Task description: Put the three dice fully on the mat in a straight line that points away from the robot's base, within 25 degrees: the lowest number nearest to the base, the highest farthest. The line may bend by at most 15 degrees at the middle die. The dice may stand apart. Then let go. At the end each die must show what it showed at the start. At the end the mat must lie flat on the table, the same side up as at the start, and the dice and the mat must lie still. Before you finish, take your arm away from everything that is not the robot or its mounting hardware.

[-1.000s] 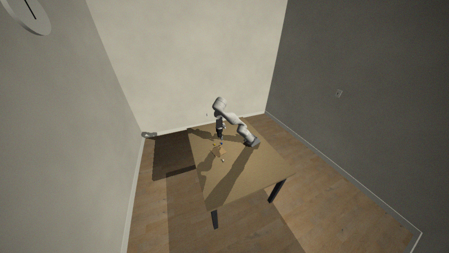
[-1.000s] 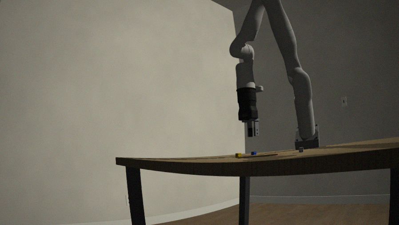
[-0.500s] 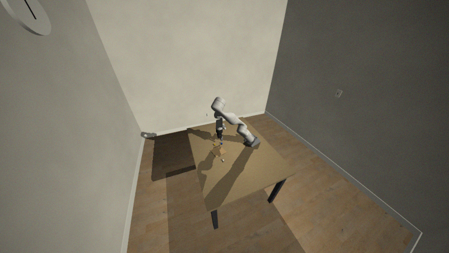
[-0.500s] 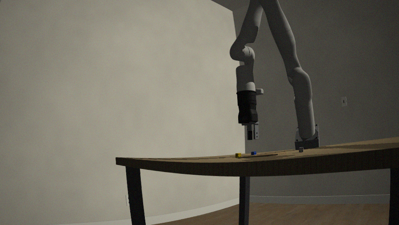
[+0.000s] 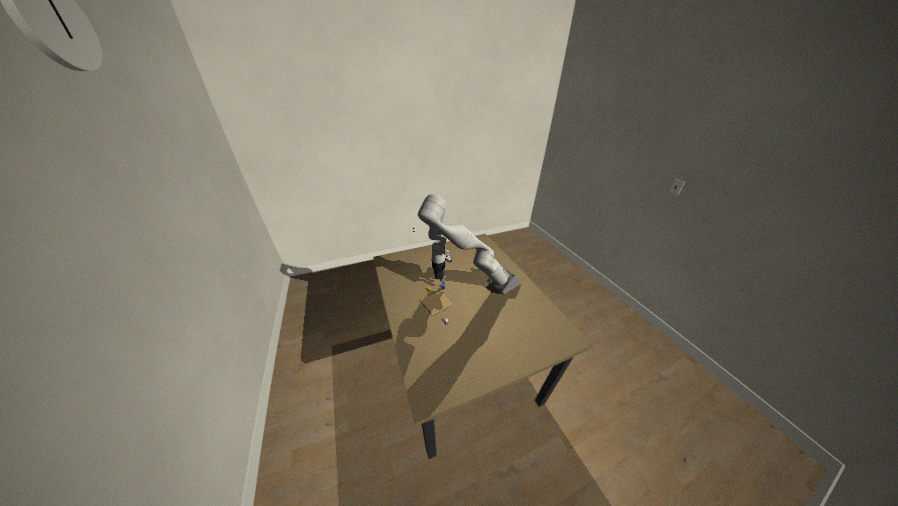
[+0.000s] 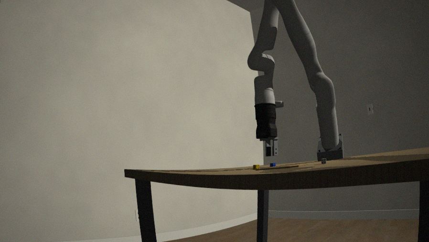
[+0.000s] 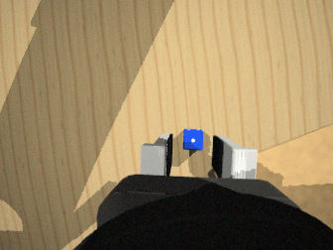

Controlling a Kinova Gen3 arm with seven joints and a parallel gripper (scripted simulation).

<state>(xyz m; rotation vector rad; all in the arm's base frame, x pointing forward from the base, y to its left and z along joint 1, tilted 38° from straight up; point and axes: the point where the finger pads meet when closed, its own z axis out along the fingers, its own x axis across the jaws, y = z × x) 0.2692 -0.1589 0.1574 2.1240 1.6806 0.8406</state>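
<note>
The blue die lies 5 cm below my hand. Round my hand: white die 25 cm to the left, 8 cm ahead, 5 cm below; then tan mat 10 cm to the left, 8 cm ahead, 6 cm below; then yellow die 8 cm ahead, 5 cm below, 1 cm to the right.
</note>
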